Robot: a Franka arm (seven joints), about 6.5 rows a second.
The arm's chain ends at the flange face. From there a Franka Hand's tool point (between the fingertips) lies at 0.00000 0.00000 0.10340 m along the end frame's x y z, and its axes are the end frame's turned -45 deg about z.
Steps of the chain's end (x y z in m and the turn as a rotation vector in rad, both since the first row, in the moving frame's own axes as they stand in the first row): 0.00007 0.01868 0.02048 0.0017 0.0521 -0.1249; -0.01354 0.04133 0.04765 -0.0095 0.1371 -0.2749; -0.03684 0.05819 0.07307 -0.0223 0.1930 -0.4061; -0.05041 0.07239 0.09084 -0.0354 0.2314 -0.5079; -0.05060 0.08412 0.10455 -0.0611 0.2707 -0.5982; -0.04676 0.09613 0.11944 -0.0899 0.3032 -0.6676
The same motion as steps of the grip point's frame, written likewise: -0.00901 0.01669 0.02034 -0.0356 0.0380 -0.1249; -0.02815 0.02893 0.04668 -0.1037 0.0902 -0.2749; -0.05199 0.02782 0.07115 -0.1522 0.1207 -0.4061; -0.06841 0.03050 0.08808 -0.1887 0.1386 -0.5079; -0.07403 0.04182 0.10071 -0.2346 0.1482 -0.5982; -0.07766 0.05613 0.11450 -0.2780 0.1508 -0.6676
